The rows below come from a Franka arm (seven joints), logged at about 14 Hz.
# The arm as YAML. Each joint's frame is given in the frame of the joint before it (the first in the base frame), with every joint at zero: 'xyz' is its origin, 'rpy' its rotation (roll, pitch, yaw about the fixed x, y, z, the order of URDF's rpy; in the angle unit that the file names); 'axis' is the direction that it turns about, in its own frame. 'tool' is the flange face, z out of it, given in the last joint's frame.
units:
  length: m
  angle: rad
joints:
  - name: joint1
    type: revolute
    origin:
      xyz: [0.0, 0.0, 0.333]
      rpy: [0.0, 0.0, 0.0]
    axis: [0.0, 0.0, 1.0]
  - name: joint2
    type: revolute
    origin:
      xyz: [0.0, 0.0, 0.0]
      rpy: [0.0, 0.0, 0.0]
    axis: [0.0, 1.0, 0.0]
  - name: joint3
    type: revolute
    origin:
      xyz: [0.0, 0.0, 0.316]
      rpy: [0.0, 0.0, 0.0]
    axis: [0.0, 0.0, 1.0]
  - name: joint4
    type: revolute
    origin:
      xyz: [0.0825, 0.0, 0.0]
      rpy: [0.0, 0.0, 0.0]
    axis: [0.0, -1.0, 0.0]
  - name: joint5
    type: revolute
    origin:
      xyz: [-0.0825, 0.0, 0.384]
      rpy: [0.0, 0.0, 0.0]
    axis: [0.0, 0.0, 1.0]
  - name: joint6
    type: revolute
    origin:
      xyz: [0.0, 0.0, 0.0]
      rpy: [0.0, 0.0, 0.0]
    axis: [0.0, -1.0, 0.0]
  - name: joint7
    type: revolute
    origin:
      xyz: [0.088, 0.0, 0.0]
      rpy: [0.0, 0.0, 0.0]
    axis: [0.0, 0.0, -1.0]
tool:
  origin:
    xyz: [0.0, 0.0, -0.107]
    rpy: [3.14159, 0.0, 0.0]
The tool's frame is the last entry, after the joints.
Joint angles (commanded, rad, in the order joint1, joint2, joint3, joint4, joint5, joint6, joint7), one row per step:
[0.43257 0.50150 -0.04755 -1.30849 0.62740 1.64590 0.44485]
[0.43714 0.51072 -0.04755 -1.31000 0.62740 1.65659 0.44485]
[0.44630 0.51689 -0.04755 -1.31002 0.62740 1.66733 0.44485]
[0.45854 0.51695 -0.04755 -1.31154 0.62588 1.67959 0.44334]
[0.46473 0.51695 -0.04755 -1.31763 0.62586 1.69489 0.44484]
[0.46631 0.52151 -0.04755 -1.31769 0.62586 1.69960 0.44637]
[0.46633 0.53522 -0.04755 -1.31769 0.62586 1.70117 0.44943]
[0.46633 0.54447 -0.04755 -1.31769 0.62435 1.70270 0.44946]
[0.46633 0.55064 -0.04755 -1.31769 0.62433 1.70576 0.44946]
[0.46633 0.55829 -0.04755 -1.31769 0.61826 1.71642 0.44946]
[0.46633 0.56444 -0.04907 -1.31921 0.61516 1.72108 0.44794]
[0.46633 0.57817 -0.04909 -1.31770 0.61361 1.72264 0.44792]
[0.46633 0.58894 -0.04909 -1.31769 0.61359 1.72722 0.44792]
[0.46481 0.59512 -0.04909 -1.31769 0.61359 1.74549 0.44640]
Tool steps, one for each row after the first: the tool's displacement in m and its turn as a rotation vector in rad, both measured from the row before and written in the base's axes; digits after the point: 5 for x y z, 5 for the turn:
[0.00075 0.00313 -0.00653 -0.00249 0.00105 -0.00135]
[-0.00097 0.00587 -0.00373 -0.00065 -0.00315 0.00326]
[-0.00263 0.00723 -0.00017 0.00086 -0.00983 0.00711]
[-0.00079 0.00334 -0.00202 0.00006 -0.00618 -0.00355]
[0.00050 0.00116 -0.00296 -0.00161 0.00102 -0.00225]
[0.00147 0.00064 -0.00952 -0.00683 0.01241 -0.00335]
[0.00102 0.00027 -0.00649 -0.00520 0.00643 -0.00043]
[0.00089 0.00023 -0.00418 -0.00222 0.00299 -0.00164]
[0.00206 -0.00023 -0.00513 -0.00677 -0.00431 -0.00391]
[0.00131 -0.00088 -0.00497 -0.00547 0.00076 -0.00160]
[0.00133 0.00043 -0.00899 -0.00662 0.00898 -0.00030]
[0.00122 0.00029 -0.00738 -0.00406 0.00578 -0.00239]
[0.00320 -0.00090 -0.00344 0.00081 -0.01045 -0.00977]

